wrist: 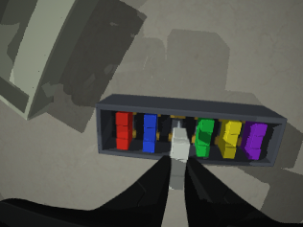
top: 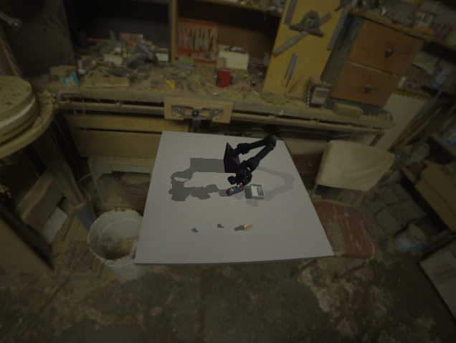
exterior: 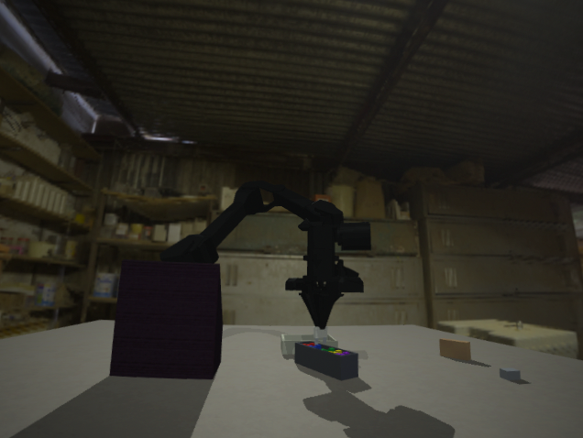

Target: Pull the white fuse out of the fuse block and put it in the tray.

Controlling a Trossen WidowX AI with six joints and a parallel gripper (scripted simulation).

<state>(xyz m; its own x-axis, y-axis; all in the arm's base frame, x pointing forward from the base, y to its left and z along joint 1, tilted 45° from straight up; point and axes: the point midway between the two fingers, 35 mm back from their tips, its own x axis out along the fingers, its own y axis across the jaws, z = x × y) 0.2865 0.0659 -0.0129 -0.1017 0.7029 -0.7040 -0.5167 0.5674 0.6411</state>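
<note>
My gripper tip is now 17 cm to the right of the pale tray, 7 cm above it and 1 cm past it. From my gripper tip the other things lie so: tan block 32 cm ahead, 7 cm to the left, 6 cm below; then white fuse 1 cm below.
</note>
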